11 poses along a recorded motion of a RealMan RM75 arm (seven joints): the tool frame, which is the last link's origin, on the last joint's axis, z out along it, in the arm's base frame.
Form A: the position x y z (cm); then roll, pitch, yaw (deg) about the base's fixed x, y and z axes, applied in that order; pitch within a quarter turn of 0, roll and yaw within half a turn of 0.
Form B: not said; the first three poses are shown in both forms.
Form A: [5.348, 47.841, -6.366, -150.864, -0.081, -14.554]
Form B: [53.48, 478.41, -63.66, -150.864, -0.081, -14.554]
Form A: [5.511, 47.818, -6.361, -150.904, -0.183, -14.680]
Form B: [55.11, 478.18, -63.61, -150.904, -0.183, -14.680]
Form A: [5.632, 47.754, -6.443, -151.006, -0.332, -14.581]
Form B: [56.32, 477.54, -64.43, -151.006, -0.332, -14.581]
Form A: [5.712, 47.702, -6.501, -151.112, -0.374, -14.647]
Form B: [57.12, 477.02, -65.01, -151.112, -0.374, -14.647]
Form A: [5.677, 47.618, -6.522, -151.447, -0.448, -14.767]
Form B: [56.77, 476.18, -65.22, -151.447, -0.448, -14.767]
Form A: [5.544, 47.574, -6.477, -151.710, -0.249, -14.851]
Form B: [55.44, 475.74, -64.77, -151.710, -0.249, -14.851]
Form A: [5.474, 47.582, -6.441, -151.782, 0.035, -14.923]
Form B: [54.74, 475.82, -64.41, -151.782, 0.035, -14.923]
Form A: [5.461, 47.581, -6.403, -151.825, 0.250, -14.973]
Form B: [54.61, 475.81, -64.03, -151.825, 0.250, -14.973]
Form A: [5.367, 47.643, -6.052, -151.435, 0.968, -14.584]
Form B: [53.67, 476.43, -60.52, -151.435, 0.968, -14.584]
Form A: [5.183, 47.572, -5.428, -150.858, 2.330, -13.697]
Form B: [51.83, 475.72, -54.28, -150.858, 2.330, -13.697]
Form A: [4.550, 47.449, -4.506, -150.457, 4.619, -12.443]
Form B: [45.50, 474.49, -45.06, -150.457, 4.619, -12.443]
